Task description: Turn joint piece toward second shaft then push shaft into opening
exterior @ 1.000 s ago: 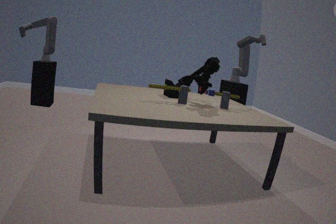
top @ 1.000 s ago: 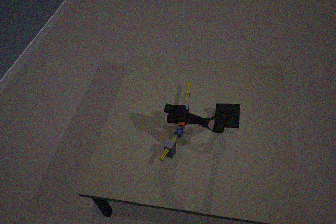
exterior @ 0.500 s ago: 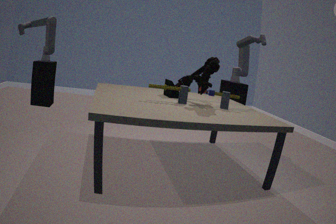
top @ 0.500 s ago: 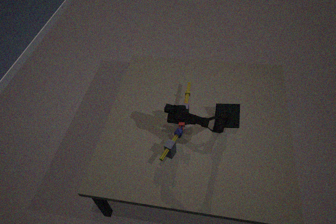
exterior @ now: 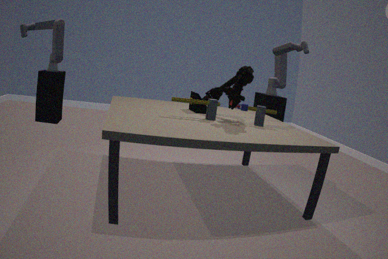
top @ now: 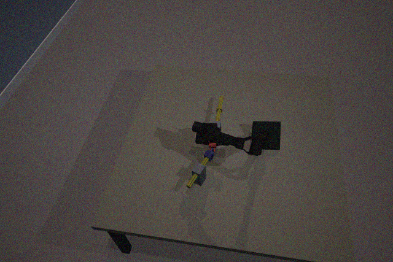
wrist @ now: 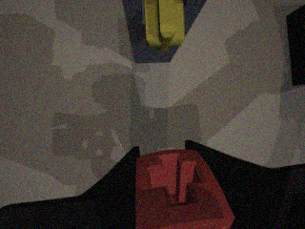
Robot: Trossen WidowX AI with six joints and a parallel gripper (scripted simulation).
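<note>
Right now the red square joint piece is 2 cm to the left of my gripper tip and 3 cm above it.
</note>
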